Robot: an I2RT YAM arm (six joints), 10 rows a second.
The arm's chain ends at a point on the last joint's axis. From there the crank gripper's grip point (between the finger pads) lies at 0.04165 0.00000 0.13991 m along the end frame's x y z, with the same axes.
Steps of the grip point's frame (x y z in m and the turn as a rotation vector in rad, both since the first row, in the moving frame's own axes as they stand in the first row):
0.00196 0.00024 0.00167 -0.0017 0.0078 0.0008
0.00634 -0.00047 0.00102 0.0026 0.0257 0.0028
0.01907 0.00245 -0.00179 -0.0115 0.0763 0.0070
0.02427 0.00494 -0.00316 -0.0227 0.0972 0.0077
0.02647 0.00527 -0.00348 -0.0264 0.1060 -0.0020
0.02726 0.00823 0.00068 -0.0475 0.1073 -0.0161
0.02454 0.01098 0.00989 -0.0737 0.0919 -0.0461
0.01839 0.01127 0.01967 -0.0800 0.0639 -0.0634
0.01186 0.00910 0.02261 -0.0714 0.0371 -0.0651
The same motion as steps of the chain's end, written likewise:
0.00087 -0.00003 0.00200 -0.0017 0.0078 0.0008
0.00276 -0.00023 0.00214 0.0026 0.0257 0.0028
0.00853 0.00053 0.00180 -0.0115 0.0763 0.0070
0.01090 0.00144 0.00158 -0.0227 0.0972 0.0077
0.01190 0.00174 0.00176 -0.0264 0.1060 -0.0020
0.01247 0.00250 0.00608 -0.0475 0.1073 -0.0161
0.01170 0.00305 0.01461 -0.0737 0.0919 -0.0461
0.00929 0.00313 0.02295 -0.0800 0.0639 -0.0634
0.00647 0.00206 0.02451 -0.0714 0.0371 -0.0651

